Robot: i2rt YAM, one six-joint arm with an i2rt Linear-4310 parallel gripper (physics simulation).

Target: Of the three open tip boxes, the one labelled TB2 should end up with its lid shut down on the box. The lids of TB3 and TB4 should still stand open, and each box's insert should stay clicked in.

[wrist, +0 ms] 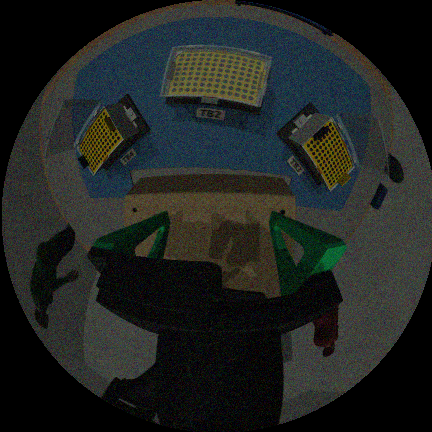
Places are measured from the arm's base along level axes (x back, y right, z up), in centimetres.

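Pixels of known places: gripper, fingertip midpoint: (219,216).
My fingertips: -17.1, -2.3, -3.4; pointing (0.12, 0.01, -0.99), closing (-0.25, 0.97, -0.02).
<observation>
Ahead of a thing's pixels: the offset from my fingertips to its top centre, as dx, dy, dz. "*": to the spot under its first point. Level surfaces: height alone.
The TB2 box {-13.1, -4.3, -8.2} (215,77) stands at the top centre of the wrist view, with its label {* -7.4, -3.7, -15.7} (210,114) on the near side. Its clear lid lies over the yellow perforated insert; whether it is fully latched I cannot tell. The TB4 box {-2.2, -23.4, -8.5} (107,137) is at the left, its clear lid standing open on the outer side. The TB3 box {-9.7, +17.2, -8.5} (325,147) is at the right, its clear lid also standing open outward. Yellow inserts sit in both; their clips are too dim to judge. My gripper (219,216) is open and empty, its green fingers wide apart, nearer the camera than the boxes.
The boxes stand on a blue mat {dz -15.9} (210,150). A tan, open tray-like piece (147,202) shows behind and between the fingers. A dark rounded object (395,168) and a small blue one (379,196) are at the right edge. A dark green shape (44,270) is at the left.
</observation>
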